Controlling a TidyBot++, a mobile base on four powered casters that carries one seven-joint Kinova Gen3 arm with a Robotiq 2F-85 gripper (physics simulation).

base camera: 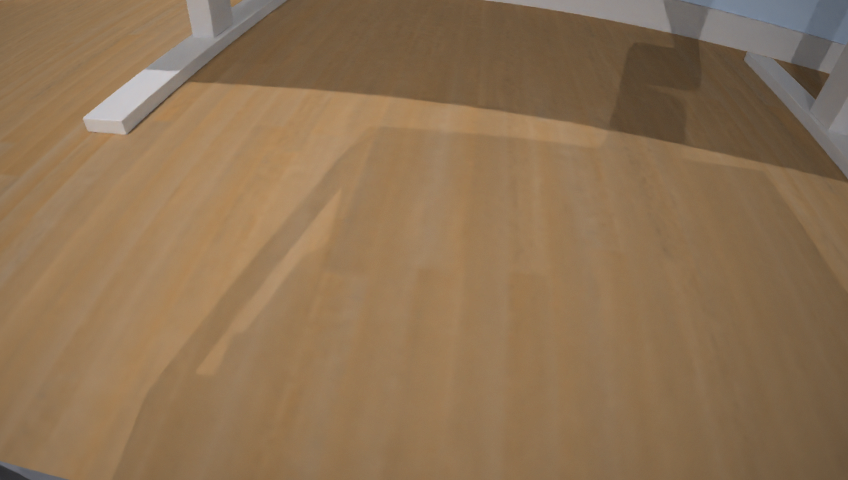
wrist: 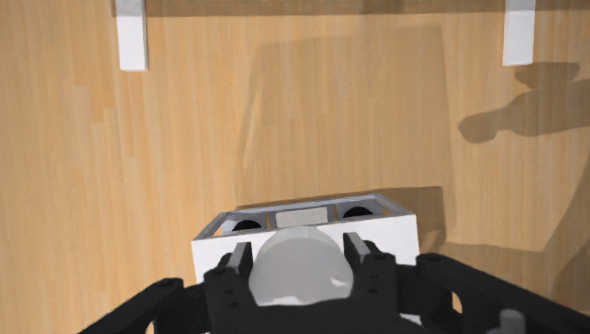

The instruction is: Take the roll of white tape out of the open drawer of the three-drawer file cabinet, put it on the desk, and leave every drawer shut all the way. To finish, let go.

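The roll of white tape (wrist: 300, 280) is between my fingers at the bottom of the wrist view, with its round face towards the camera. My gripper (wrist: 298, 255) is shut on it, one fingertip at each side, above the white robot base. White feet of the desk show at the top left (wrist: 132, 37) and top right (wrist: 520, 35) of the wrist view. In the base camera view the desk's left foot (base camera: 121, 107) and right leg (base camera: 833, 95) show. The desk top does not show in either view. The file cabinet and its drawers do not show either.
The white front of the robot base (wrist: 380, 232) lies below the gripper in the wrist view. A wooden floor (base camera: 416, 297) (wrist: 190, 125) with shadows stretches to the desk feet. A white baseboard (base camera: 595, 11) and blue wall (base camera: 767, 14) are behind.
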